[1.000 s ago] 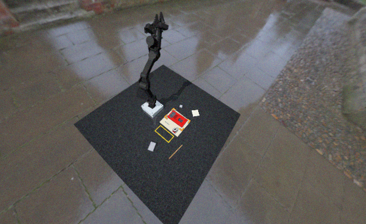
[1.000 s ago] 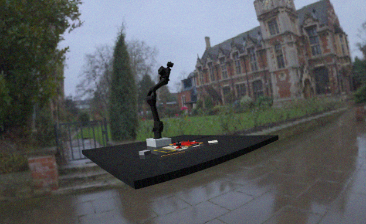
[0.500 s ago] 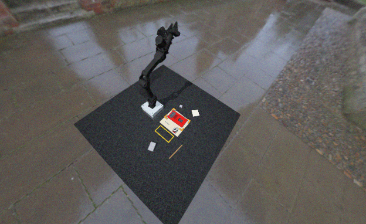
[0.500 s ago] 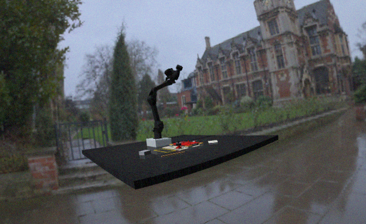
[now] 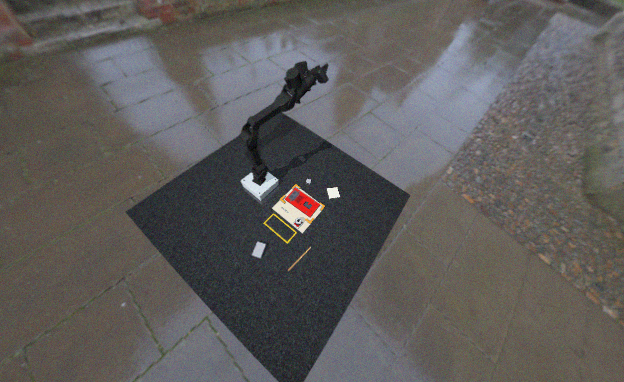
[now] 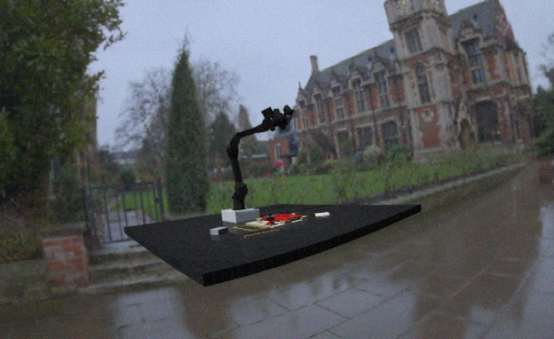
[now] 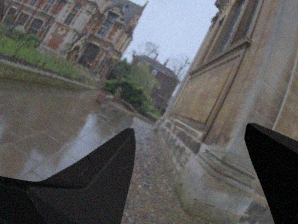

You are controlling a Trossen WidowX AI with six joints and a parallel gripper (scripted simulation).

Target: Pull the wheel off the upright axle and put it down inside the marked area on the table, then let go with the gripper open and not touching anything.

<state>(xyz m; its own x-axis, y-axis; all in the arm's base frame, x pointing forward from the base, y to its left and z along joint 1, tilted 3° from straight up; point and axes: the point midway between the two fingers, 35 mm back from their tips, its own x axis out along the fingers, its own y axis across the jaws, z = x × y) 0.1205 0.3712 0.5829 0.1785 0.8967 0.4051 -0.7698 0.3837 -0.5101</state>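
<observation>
Now: the wheel 210 mm ahead of my gripper tip, 530 mm to the right of it and 600 mm below it. The rest, counted from my gripper tip: grey block: 110 mm ahead, 770 mm to the right, 630 mm below; wooden stick: 330 mm ahead, 700 mm to the right, 640 mm below; white square tile: 310 mm ahead, 210 mm to the right, 630 mm below.
</observation>
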